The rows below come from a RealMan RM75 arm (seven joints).
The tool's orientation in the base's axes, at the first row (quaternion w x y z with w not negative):
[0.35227 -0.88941 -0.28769 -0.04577]
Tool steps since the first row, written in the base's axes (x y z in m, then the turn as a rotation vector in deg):
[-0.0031 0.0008 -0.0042 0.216 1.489 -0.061]
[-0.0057 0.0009 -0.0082 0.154 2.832 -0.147]
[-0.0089 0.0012 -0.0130 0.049 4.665 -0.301]
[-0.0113 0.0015 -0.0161 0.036 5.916 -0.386]
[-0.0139 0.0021 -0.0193 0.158 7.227 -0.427]
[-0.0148 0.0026 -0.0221 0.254 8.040 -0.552]
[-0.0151 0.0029 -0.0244 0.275 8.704 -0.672]
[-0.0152 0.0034 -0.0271 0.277 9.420 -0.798]
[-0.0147 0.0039 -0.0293 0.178 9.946 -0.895]
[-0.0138 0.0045 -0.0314 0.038 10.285 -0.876]
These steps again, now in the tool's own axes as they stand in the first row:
[-0.0034 0.0004 0.0040 0.876 -0.719 0.992]
[-0.0066 0.0013 0.0074 1.444 -1.488 1.940]
[-0.0105 0.0023 0.0116 2.192 -2.528 3.265]
[-0.0132 0.0026 0.0144 2.757 -3.217 4.147]
[-0.0160 0.0028 0.0175 3.475 -3.895 5.019]
[-0.0173 0.0037 0.0200 3.909 -4.244 5.632]
[-0.0181 0.0047 0.0220 4.211 -4.550 6.152]
[-0.0187 0.0060 0.0243 4.520 -4.893 6.714]
[-0.0187 0.0073 0.0262 4.663 -5.197 7.142]
[-0.0182 0.0087 0.0281 4.714 -5.483 7.366]

